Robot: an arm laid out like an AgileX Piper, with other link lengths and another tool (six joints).
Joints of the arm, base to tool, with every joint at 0 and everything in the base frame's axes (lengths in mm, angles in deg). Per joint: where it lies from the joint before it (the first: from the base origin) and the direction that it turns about. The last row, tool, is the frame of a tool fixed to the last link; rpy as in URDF.
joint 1: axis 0 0 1 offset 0 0 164.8
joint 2: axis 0 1 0 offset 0 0 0
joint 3: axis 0 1 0 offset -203.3 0 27.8
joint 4: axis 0.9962 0 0.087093 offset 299.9 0 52.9
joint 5: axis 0 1 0 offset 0 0 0
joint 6: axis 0.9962 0 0.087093 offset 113.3 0 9.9
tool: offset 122.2 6 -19.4 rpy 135.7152 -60.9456 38.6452
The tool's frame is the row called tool.
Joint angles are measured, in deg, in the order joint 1, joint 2, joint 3, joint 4, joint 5, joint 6. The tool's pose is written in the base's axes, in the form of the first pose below.
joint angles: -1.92 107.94 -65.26 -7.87 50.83 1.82
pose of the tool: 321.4 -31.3 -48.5 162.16 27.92 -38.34
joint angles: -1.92 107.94 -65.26 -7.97 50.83 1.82
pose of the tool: 321.4 -31.6 -48.5 162.06 27.97 -38.33
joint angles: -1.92 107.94 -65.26 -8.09 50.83 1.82
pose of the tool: 321.4 -32.1 -48.4 161.94 28.03 -38.33
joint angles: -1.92 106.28 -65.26 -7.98 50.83 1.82
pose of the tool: 327.5 -31.9 -39.0 162.31 27.67 -35.94
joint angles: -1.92 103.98 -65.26 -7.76 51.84 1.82
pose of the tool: 331.2 -31.5 -25.6 162.69 27.14 -34.09
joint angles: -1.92 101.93 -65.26 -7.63 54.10 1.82
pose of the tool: 328.5 -31.6 -13.3 162.74 26.70 -34.43
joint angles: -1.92 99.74 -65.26 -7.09 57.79 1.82
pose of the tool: 319.9 -30.2 0.0 163.01 26.11 -36.66
